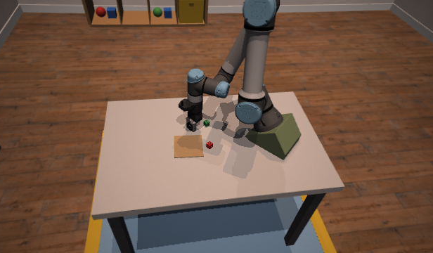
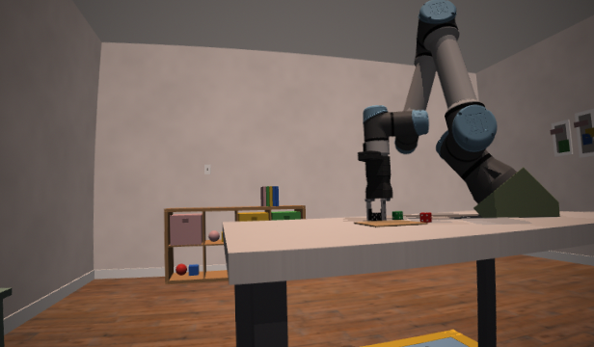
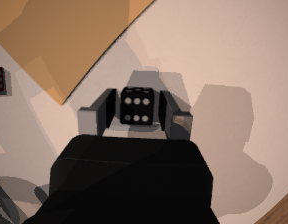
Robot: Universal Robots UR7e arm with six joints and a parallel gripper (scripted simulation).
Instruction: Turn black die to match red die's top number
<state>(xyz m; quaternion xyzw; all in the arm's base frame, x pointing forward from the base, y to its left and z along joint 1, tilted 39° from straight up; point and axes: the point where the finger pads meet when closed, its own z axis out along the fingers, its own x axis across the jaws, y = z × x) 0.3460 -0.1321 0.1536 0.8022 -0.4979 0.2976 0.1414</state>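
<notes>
The black die lies 10 mm below my hand. From my hand the other things lie so: red die 150 mm to the left, 30 mm behind, 10 mm below; then green die 90 mm behind, 10 mm below; then tan mat 100 mm to the left, 60 mm ahead, 20 mm below.
</notes>
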